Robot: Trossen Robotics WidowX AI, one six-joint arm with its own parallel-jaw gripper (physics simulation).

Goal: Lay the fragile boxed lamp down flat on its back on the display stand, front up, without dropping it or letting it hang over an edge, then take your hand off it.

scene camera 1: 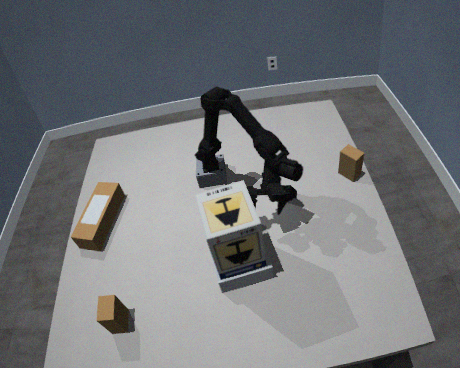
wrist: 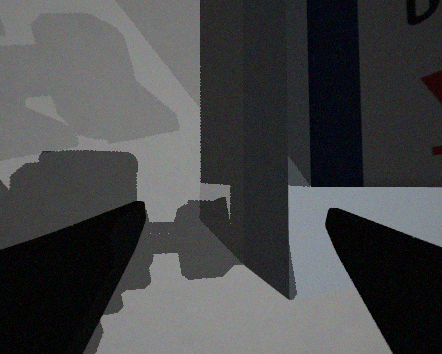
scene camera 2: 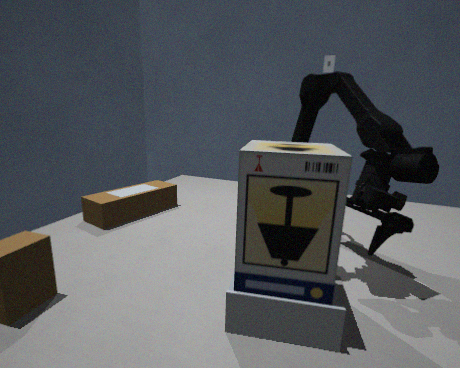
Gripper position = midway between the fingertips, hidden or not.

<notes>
My gripper (scene camera 2: 347, 245) is open and holds nothing. Also in view: a boxed lamp (scene camera 2: 291, 201). Also in view: a low grey display stand (scene camera 2: 309, 324).
The boxed lamp is seen too in scene camera 1 (scene camera 1: 233, 230) and in the wrist view (wrist: 367, 74). My gripper shows as well in scene camera 1 (scene camera 1: 266, 215) and in the wrist view (wrist: 236, 213). The low grey display stand is seen too in scene camera 1 (scene camera 1: 247, 279) and in the wrist view (wrist: 264, 213).
</notes>
